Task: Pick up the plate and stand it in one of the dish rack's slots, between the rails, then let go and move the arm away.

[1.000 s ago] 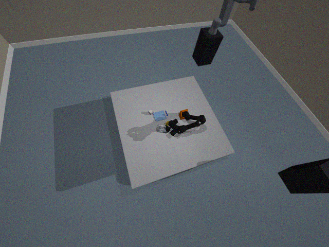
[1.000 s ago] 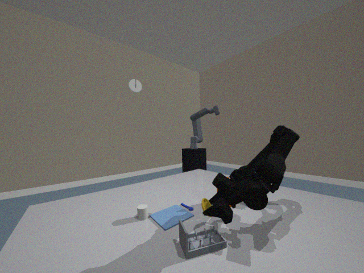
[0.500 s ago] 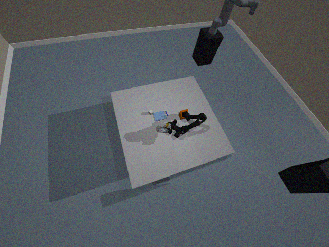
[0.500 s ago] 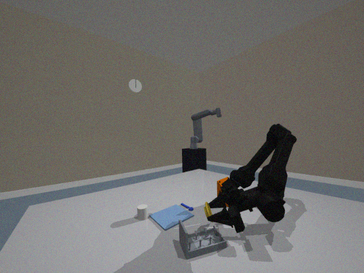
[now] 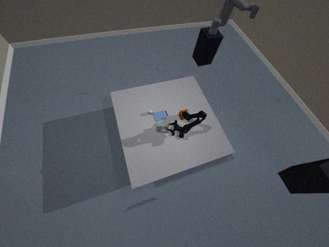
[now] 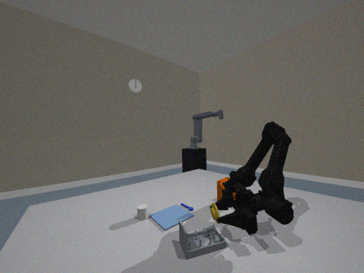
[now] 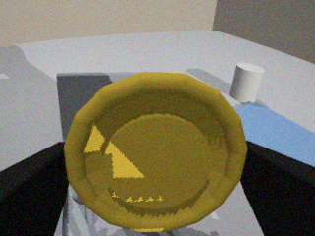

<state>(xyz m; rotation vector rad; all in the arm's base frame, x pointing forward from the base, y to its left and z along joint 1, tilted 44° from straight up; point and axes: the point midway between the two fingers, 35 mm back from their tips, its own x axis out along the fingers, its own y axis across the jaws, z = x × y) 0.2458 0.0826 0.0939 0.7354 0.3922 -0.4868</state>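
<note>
Now: gripper tip 50 mm short of the grey dish rack, 10 mm to the left of it and 70 mm above it. Also, from my gripper tip: blue spoon: 80 mm behind, 210 mm to the right, 90 mm below; then light blue mat: 20 mm ahead, 210 mm to the right, 90 mm below; then yellow plate: 10 mm behind.
</note>
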